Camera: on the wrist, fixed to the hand. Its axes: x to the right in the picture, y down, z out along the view.
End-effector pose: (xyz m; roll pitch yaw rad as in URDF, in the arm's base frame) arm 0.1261 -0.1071 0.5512 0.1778 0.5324 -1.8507
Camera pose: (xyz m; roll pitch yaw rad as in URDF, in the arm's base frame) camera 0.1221 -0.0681 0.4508 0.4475 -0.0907 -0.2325
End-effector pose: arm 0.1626 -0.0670 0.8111 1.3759 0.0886 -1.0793
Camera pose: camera 0.2511 -0.0366 0.7577 -0.0605 -1.2537 0.4997
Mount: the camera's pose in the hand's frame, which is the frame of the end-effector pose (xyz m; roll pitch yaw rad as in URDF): 0.0196 -0.0330 -0.1007 -0.0696 0.1230 1.6582
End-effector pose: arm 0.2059 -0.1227 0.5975 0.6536 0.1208 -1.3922
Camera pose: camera 0.2417 -0.1238 0.4959 0.0088 -0.5358 0.2080
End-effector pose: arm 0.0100 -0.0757 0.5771 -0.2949 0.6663 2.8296
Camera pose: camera 0.0650 -0.0295 0.4968 0.6501 0.2678 -1.5465
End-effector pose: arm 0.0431 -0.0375 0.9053 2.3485 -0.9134 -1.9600
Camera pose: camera 0.1405 -0.0501 0.9496 -2.0721 -0.4274 1.9107
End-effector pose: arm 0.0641 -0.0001 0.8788 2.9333 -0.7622 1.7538
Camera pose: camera 0.0208 -0.0581 0.9587 -2.4190 -0.1758 -0.1125
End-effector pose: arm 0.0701 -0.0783 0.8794 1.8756 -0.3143 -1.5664
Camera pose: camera 0.1761 -0.0969 0.8843 -2.0664 -1.1317 2.0115
